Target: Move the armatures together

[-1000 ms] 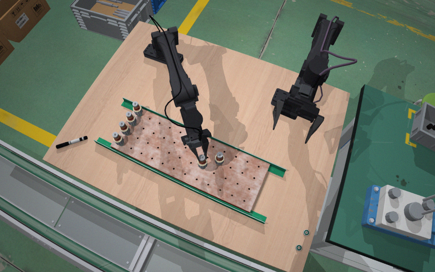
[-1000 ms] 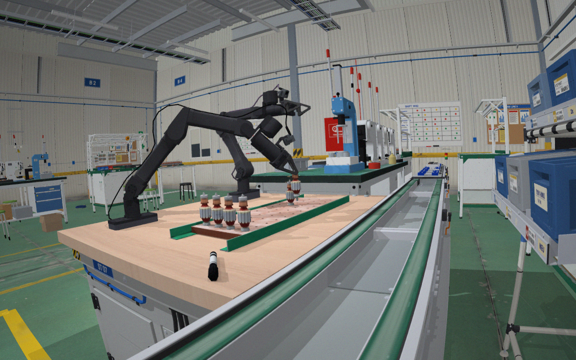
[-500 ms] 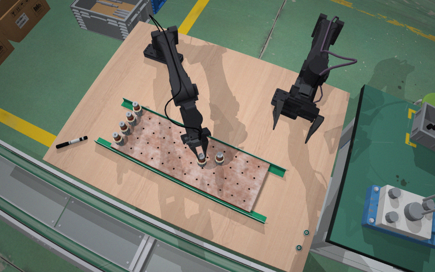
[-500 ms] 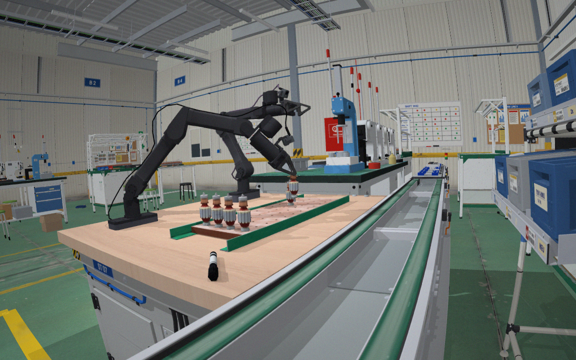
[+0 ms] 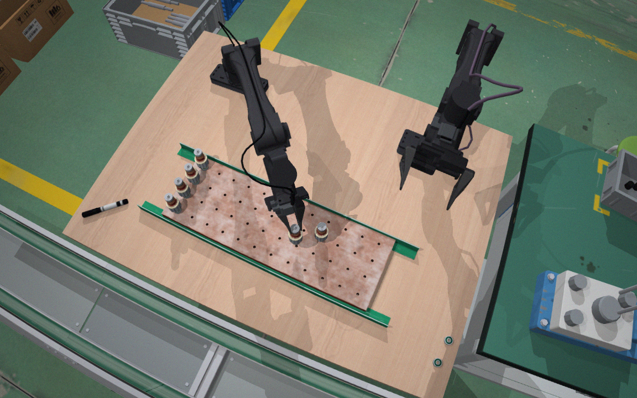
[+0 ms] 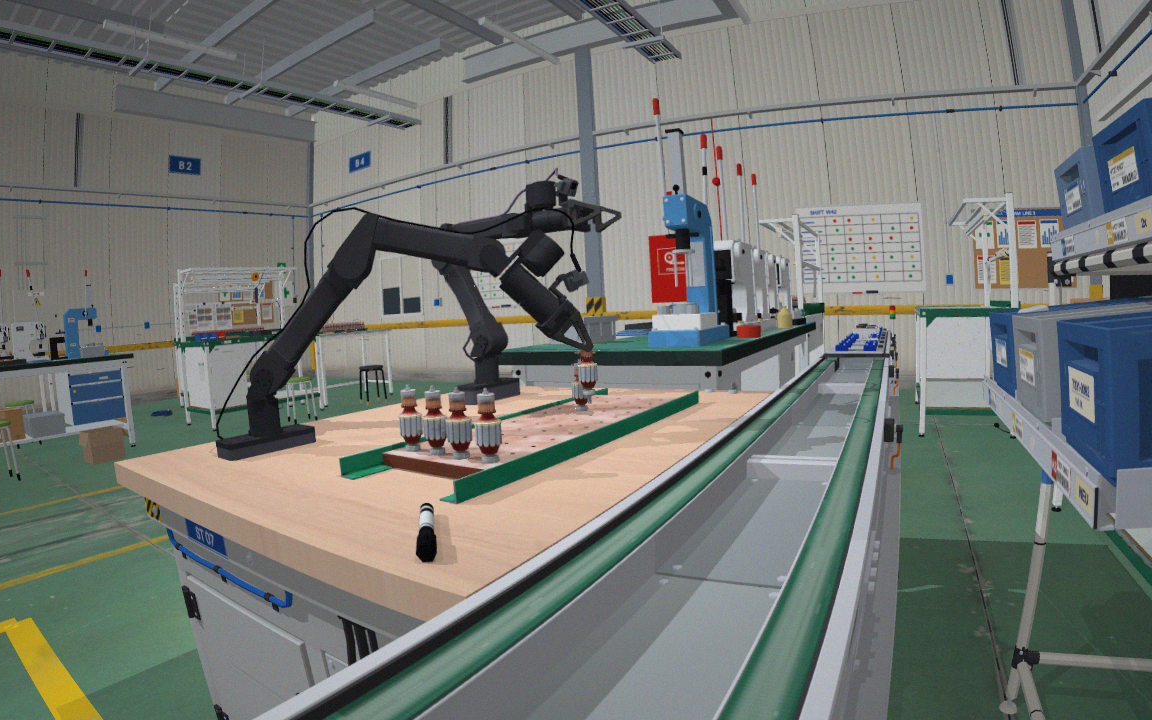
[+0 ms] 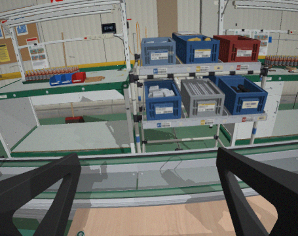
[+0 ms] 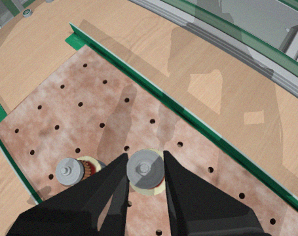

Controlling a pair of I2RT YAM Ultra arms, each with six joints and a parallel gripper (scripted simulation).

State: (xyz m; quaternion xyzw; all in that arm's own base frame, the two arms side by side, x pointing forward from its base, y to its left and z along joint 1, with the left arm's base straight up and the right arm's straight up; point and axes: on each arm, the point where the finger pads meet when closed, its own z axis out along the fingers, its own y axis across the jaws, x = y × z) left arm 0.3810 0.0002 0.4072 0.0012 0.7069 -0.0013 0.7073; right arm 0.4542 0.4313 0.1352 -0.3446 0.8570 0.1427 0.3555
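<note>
My right gripper is now 140 mm above the board, 80 mm to the left of it and 20 mm past it. The rest, counted from my right hand: marker: 590 mm to the right, 150 mm below, 140 mm ahead.
</note>
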